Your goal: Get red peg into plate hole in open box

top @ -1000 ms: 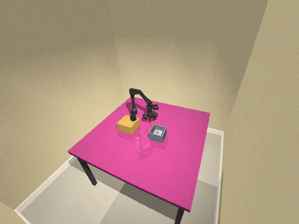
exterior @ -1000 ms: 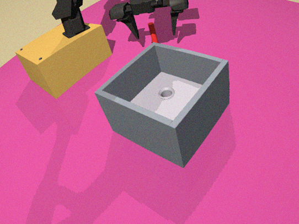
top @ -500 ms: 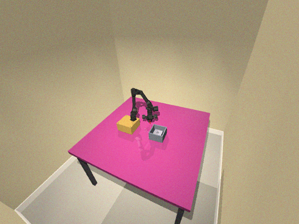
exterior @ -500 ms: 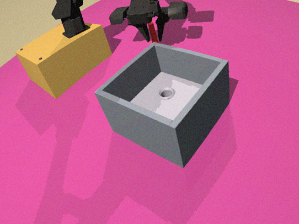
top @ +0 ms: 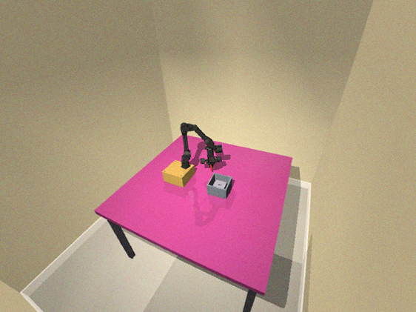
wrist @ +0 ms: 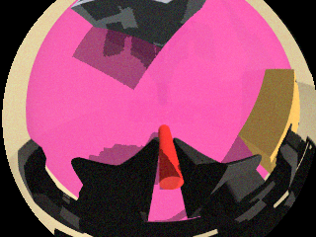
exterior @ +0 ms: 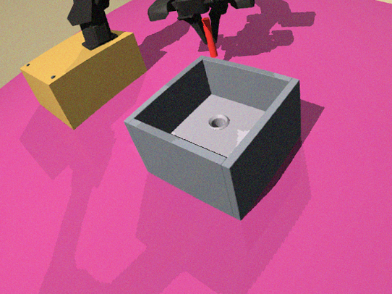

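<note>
The plate is 18 cm ahead of my gripper tip, 14 cm to the right of it and 1 cm below it. Round my gripper tip: red peg 1 cm above; grey box 18 cm ahead, 14 cm to the right, 3 cm below.
</note>
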